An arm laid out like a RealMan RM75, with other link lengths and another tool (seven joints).
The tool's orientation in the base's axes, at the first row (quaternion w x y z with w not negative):
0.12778, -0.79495, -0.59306, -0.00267
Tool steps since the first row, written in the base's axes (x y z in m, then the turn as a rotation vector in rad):
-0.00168, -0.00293, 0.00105, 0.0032, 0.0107, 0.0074
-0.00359, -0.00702, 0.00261, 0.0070, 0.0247, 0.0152
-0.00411, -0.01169, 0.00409, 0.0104, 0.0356, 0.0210
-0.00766, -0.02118, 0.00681, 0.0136, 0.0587, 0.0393
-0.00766, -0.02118, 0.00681, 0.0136, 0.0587, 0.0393
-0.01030, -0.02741, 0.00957, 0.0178, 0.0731, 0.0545
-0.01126, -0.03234, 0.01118, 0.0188, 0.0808, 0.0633
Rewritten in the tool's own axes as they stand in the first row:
-0.00310, -0.00102, -0.00137, 0.0122, -0.0013, -0.0054
-0.00727, -0.00206, -0.00344, 0.0277, -0.0030, -0.0106
-0.01160, -0.00161, -0.00576, 0.0399, -0.0038, -0.0145
-0.02117, -0.00300, -0.00983, 0.0655, -0.0105, -0.0279
-0.02117, -0.00300, -0.00983, 0.0655, -0.0105, -0.0279
-0.02739, -0.00440, -0.01340, 0.0826, -0.0134, -0.0403
-0.03207, -0.00433, -0.01583, 0.0916, -0.0162, -0.0473

